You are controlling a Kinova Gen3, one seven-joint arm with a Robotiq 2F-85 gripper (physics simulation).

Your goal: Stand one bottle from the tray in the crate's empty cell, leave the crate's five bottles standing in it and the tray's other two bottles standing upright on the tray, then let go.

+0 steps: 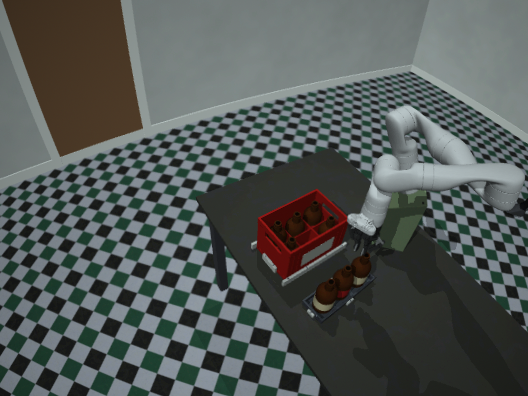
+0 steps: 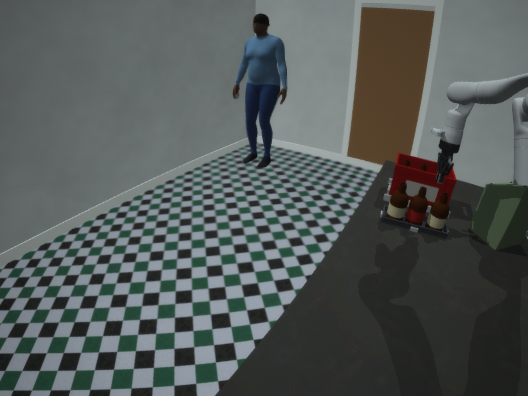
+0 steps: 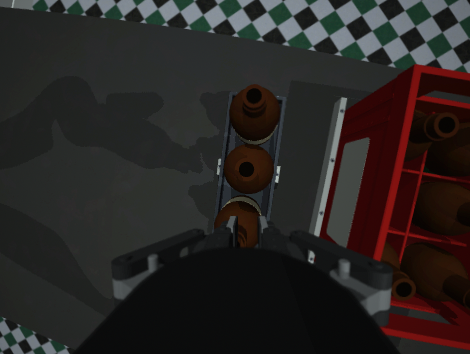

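Seen in the pictures: gripper, fingertip midpoint: [image 1: 359,252] [image 2: 438,182] [image 3: 247,226]; arm's base, origin of the base link: [image 2: 525,184].
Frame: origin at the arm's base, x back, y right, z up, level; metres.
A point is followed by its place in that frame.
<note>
The red crate [image 1: 295,267] @(x -0.494, y 0.068, z -0.183 m) [image 2: 446,192] [image 3: 370,125] @(x -0.483, y 0.066, z -0.132 m) holds five brown bottles; its empty cell is the middle one on the tray's side. The dark tray [image 1: 336,310] @(x -0.473, y -0.136, z -0.224 m) [image 3: 282,130] @(x -0.481, y -0.034, z -0.223 m) carries three upright brown bottles: a cream-labelled one [image 1: 326,295] @(x -0.509, y -0.097, z -0.132 m) [image 2: 398,202] @(x -0.490, y -0.120, z -0.154 m) [image 3: 255,117] @(x -0.471, y -0.079, z -0.119 m) at one end, a red-labelled one [image 1: 343,280] @(x -0.426, y -0.092, z -0.129 m) [image 2: 417,207] @(x -0.413, y -0.116, z -0.156 m) [image 3: 257,177] @(x -0.397, y -0.066, z -0.125 m) in the middle, and a cream-labelled one [image 1: 361,270] @(x -0.342, y -0.100, z -0.137 m) [image 2: 438,215] @(x -0.325, y -0.118, z -0.165 m) [image 3: 240,212] @(x -0.346, y -0.081, z -0.134 m) at the robot-base end. My gripper [image 1: 362,248] @(x -0.354, y -0.069, z -0.054 m) [image 2: 440,179] @(x -0.354, y -0.069, z -0.054 m) [image 3: 247,226] @(x -0.354, y -0.069, z -0.054 m) is above that last bottle, nearly shut on nothing, a narrow gap between its fingertips.
White rails [image 1: 315,263] @(x -0.403, y 0.053, z -0.220 m) [image 3: 331,165] @(x -0.432, y 0.059, z -0.218 m) run along the crate's foot on the tray's side. A green pedestal [image 1: 407,215] @(x -0.087, y -0.076, z -0.042 m) [image 2: 505,220] @(x -0.065, y -0.104, z -0.122 m) stands beside the gripper, under the arm. The dark table [image 1: 400,325] @(x -0.320, y -0.325, z -0.248 m) [image 2: 340,325] @(x -0.563, y -0.668, z -0.248 m) bears these things. A person in blue [image 2: 262,60] stands on the floor far beyond.
</note>
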